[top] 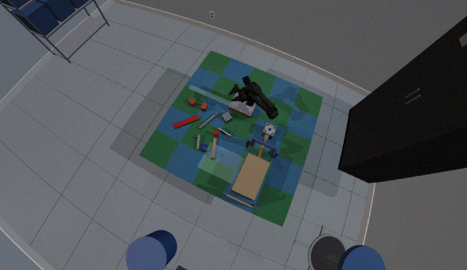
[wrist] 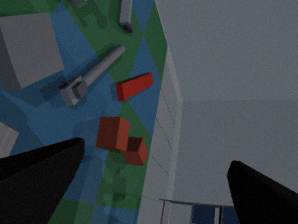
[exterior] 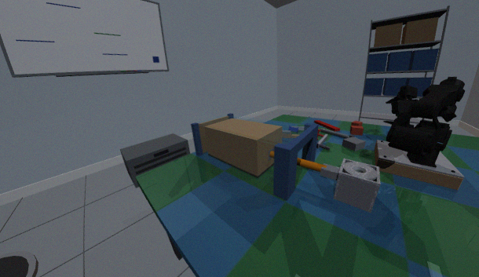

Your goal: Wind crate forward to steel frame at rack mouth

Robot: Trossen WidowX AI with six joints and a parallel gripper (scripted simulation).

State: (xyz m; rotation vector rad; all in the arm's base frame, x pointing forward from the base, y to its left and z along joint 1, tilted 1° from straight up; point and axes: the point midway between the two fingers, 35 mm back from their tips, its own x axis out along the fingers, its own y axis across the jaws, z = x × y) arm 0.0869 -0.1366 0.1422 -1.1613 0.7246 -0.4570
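My gripper tip is 240 mm short of the grey crank arm, 160 mm above it and 50 mm to the right of it. The rest, counted from my gripper tip: grey block 160 mm below, 100 mm ahead, 20 mm to the left; then red knob 270 mm ahead, 150 mm below, 10 mm to the left; then grey winch 400 mm to the left, 150 mm below, 70 mm ahead.
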